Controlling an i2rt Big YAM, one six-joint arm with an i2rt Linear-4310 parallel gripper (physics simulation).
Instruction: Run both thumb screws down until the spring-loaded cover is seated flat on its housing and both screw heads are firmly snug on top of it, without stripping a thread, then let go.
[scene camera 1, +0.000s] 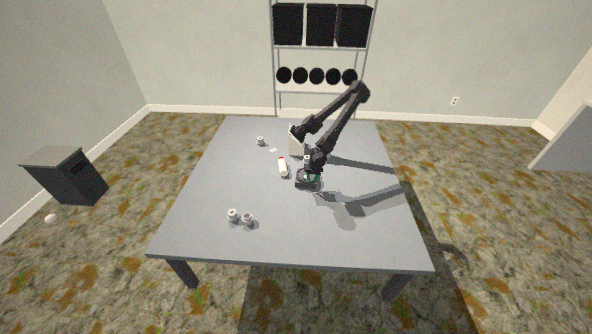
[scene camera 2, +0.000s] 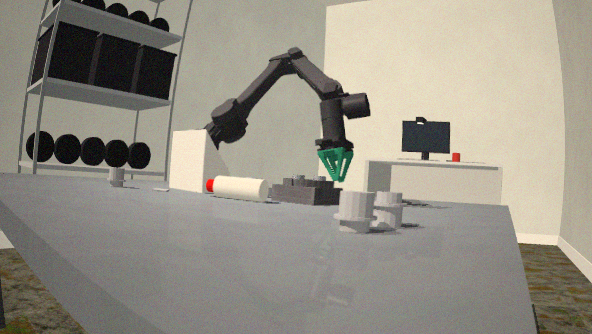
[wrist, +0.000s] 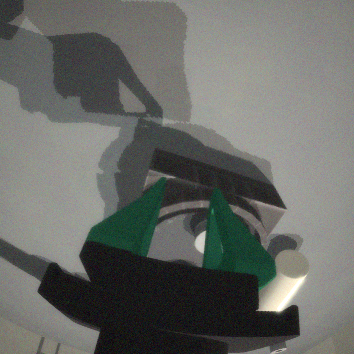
Note:
On the table rests a white cylinder with red cap (scene camera 2: 257, 190). I also see my gripper (scene camera 2: 338, 181).
The white cylinder with red cap also shows in the wrist view (wrist: 291, 266). My gripper also shows in the wrist view (wrist: 188, 188).

